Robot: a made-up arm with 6 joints.
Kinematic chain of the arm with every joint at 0, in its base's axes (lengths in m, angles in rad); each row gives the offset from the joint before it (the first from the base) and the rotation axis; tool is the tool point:
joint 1: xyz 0 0 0.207 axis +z
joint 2: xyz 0 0.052 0 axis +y
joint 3: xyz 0 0 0.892 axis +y
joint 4: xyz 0 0 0.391 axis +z
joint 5: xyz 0 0 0 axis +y
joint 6: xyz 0 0 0.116 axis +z
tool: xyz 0 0 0
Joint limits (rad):
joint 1: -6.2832..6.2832
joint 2: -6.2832..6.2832
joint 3: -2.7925..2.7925
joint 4: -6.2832..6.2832
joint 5: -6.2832..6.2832
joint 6: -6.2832..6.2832
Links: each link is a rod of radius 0.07 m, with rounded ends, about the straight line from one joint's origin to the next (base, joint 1, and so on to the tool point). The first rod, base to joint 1, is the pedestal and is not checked.
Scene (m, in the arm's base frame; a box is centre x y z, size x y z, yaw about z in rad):
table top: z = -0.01
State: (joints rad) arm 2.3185 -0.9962 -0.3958 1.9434 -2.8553 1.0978
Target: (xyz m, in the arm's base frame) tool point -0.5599 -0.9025 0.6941
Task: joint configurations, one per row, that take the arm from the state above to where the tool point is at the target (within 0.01 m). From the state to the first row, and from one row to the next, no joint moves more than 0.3 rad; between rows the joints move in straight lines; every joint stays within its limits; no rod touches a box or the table.
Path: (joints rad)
1: 2.0616 -1.0151 -0.3686 1.9513 -2.8503 1.0978
2: 1.8046 -1.0340 -0.3414 1.9593 -2.8452 1.0978
3: 1.5477 -1.0530 -0.3142 1.9672 -2.8402 1.0978
4: 1.2907 -1.0719 -0.2870 1.9751 -2.8351 1.0978
5: 1.0338 -1.0908 -0.2598 1.9831 -2.8301 1.0978

